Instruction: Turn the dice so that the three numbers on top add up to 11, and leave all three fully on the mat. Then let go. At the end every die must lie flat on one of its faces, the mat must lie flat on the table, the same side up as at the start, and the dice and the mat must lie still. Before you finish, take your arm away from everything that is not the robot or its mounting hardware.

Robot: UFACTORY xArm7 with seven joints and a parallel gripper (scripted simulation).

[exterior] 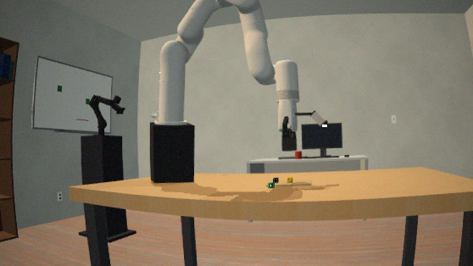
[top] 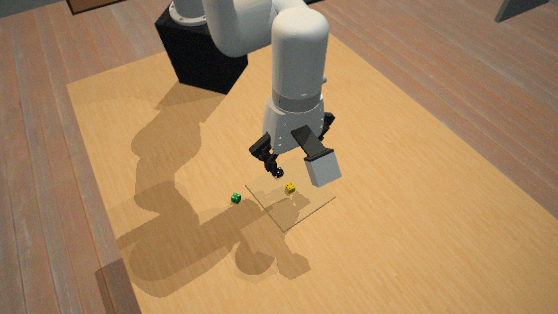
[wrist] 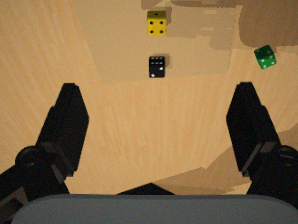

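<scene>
Right now my hand is 40 mm past the green die, 110 mm to the left of it and 110 mm above it. Round my hand: black die (50 mm behind, 100 mm below); then yellow die (100 mm below); then tan mat (110 mm below).
</scene>
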